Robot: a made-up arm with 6 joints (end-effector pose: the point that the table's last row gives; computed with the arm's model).
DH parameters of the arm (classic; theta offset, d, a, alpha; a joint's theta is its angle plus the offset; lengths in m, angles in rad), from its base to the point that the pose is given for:
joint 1: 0 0.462 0.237 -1.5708
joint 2: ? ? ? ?
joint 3: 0 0 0.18 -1.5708
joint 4: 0 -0.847 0 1.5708
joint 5: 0 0 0 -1.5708
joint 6: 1.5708 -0.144 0 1.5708
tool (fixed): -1.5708 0 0 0
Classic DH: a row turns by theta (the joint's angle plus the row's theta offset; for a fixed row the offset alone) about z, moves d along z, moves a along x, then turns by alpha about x.
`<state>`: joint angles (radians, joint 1 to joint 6).
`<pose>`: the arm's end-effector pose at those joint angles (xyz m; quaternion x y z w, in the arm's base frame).
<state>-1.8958 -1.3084 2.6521 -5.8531 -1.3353 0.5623</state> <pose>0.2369 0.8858 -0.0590 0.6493 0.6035 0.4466 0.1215</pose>
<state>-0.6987 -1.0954 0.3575 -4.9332 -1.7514 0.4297</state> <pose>-0.3620 0.1236 1.5741 -0.0523 0.2815 -0.8097 0.5122</pose>
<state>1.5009 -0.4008 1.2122 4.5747 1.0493 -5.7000</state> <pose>0.1092 -0.2106 1.9347 0.9325 -0.0485 0.2566 0.2496</pose>
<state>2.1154 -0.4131 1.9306 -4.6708 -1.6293 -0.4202</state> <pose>0.4993 -0.5470 1.4912 0.5325 0.1824 0.2075 0.8001</pose>
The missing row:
joint 2: -1.5708 0 0.61 3.1416
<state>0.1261 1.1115 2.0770 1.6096 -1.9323 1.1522</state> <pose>1.0927 0.0029 1.4925 -0.4486 0.6329 -0.3941 0.4928</pose>
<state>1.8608 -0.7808 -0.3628 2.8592 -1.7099 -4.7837</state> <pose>-0.0863 0.4280 1.5207 -0.7786 0.0460 -0.5407 0.3151</pose>
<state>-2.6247 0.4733 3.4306 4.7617 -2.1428 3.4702</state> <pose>0.2970 0.0297 0.9748 0.4651 -0.4589 -0.5626 0.5065</pose>
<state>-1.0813 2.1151 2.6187 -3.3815 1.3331 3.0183</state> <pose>0.7389 -1.3163 0.6098 0.3187 0.2812 -0.4042 0.8099</pose>
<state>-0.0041 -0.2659 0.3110 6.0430 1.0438 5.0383</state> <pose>0.6831 -0.0324 1.8042 0.4924 -0.6016 0.3959 0.4888</pose>
